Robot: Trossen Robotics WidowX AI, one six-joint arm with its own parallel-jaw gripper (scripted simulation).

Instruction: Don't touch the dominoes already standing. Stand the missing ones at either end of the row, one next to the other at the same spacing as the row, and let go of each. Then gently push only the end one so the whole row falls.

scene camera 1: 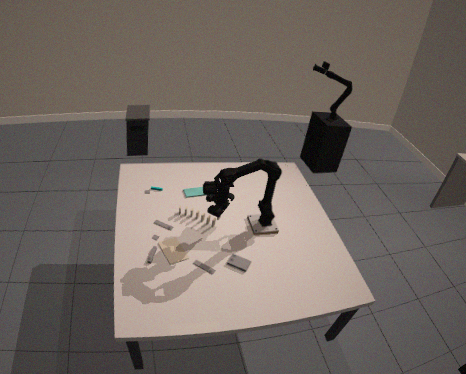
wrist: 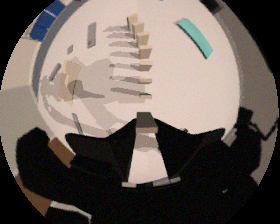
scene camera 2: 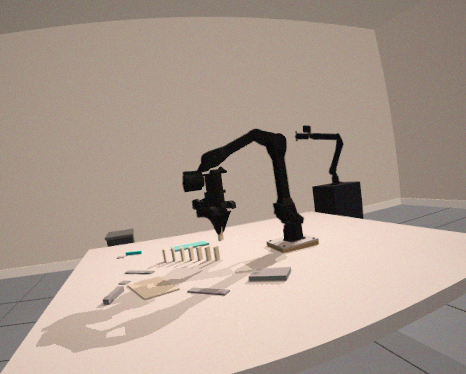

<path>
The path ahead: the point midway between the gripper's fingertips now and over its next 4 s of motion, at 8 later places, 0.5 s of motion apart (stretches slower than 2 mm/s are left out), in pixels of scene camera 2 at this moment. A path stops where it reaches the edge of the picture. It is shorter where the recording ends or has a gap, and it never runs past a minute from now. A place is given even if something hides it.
The gripper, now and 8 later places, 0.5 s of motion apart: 220, 233; 224, 248; 226, 252; 219, 222; 224, 222; 233, 232; 231, 237; 235, 255; 228, 255
</path>
